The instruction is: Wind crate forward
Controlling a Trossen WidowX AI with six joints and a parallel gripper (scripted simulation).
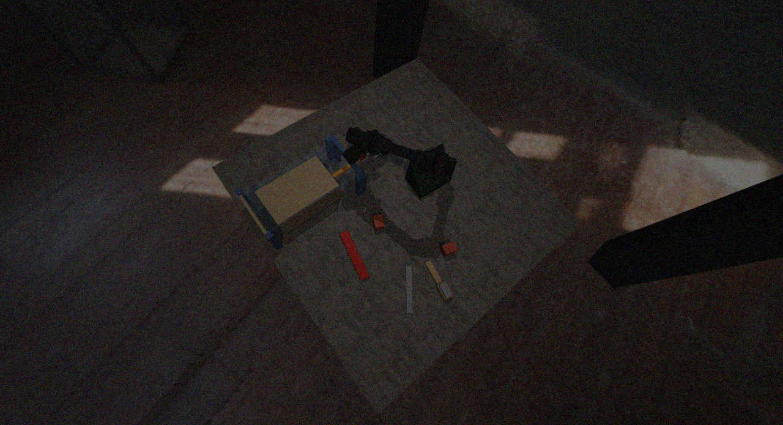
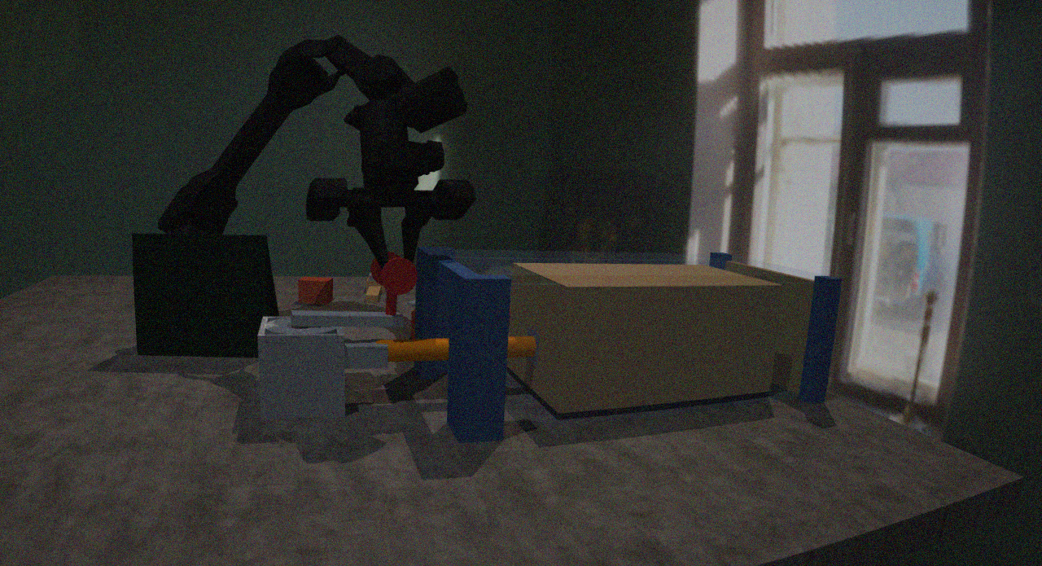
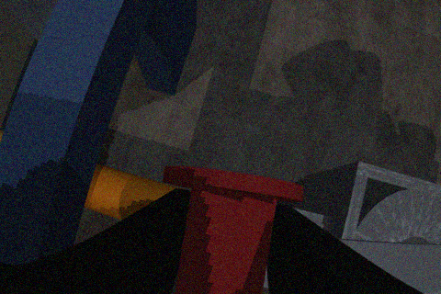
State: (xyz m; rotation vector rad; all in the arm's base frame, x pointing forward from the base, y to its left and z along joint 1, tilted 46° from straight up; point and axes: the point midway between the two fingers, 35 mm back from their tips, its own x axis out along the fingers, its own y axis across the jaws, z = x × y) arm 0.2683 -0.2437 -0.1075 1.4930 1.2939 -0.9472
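Now: gripper tip 40 mm past the crank handle, 20 mm to the right of it and 50 mm above it. From my gripper tip the other things lie so: blue frame: 50 mm ahead, 10 mm to the left, 40 mm below; then grey winch: 120 mm behind, 120 mm below; then red knob: 20 mm to the left, 20 mm below.
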